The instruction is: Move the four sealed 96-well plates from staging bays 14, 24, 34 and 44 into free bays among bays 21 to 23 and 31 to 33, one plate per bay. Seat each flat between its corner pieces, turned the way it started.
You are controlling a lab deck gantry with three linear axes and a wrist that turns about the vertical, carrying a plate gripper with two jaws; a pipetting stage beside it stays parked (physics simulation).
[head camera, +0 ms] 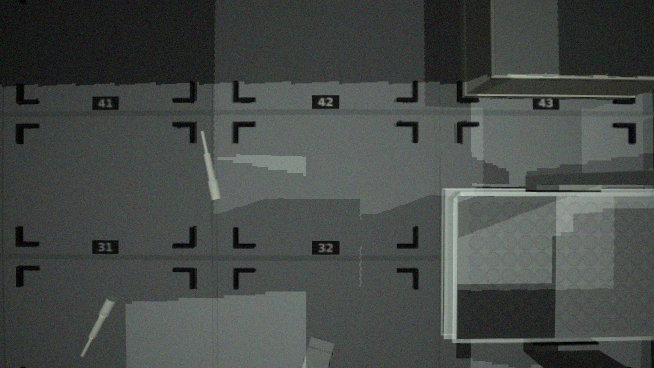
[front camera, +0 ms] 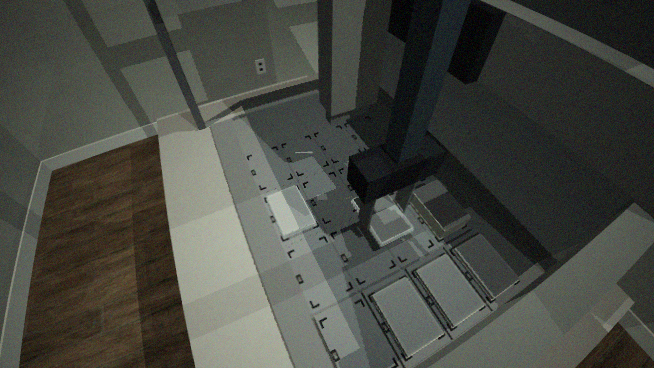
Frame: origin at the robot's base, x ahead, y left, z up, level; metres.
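Seen in the pictures: gripper, between the fingertips: (head camera: 555, 263) (front camera: 381, 215); robot's base, origin of its link: (front camera: 248, 157).
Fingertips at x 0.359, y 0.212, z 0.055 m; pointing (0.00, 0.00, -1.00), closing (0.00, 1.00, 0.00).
Note:
Pixels of each thing's middle, then the offset from my fingertips to it.
- sealed plate, middle of its body: (head camera: 557, 264) (front camera: 381, 214) dx +0.000, dy +0.000, dz +0.001 m
- bay 24 plate, middle of its body: (front camera: 406, 314) dx +0.197, dy -0.062, dz -0.034 m
- bay 34 plate, middle of its body: (front camera: 448, 288) dx +0.197, dy +0.045, dz -0.034 m
- bay 44 plate, middle of its body: (front camera: 485, 264) dx +0.197, dy +0.152, dz -0.034 m
- tall box, middle of its body: (head camera: 565, 28) (front camera: 438, 208) dx +0.033, dy +0.152, dz -0.034 m
- pale plate, middle of its body: (front camera: 290, 210) dx -0.131, dy -0.169, dz -0.048 m
- stick, middle of its body: (head camera: 97, 327) dx -0.300, dy -0.060, dz -0.052 m
- small block, middle of its body: (head camera: 318, 356) dx -0.137, dy -0.081, dz -0.055 m
My gripper (front camera: 386, 222) (head camera: 562, 265) is shut on a sealed plate (front camera: 392, 228) (head camera: 585, 250), held level by its two long edges above the deck. In the head view the plate overlaps the lower part of bay 33 and the upper part of bay 23, hiding label 33; its right end is cut off. Three more sealed plates, the bay 24 plate (front camera: 407, 317), the bay 34 plate (front camera: 450, 290) and the bay 44 plate (front camera: 487, 265), lie flat in staging. Bay 14 at lower centre holds no plate. Bays 31 and 32 show their corner pieces.
A tall box (front camera: 442, 207) (head camera: 525, 37) stands at bay 43, near the held plate. Another pale plate (front camera: 300, 210) lies left of centre. A pen-like stick (front camera: 303, 152) (head camera: 210, 167) lies between bays 31 and 32, another stick (head camera: 98, 326) in bay 21. A small block (head camera: 320, 351) lies in bay 22.

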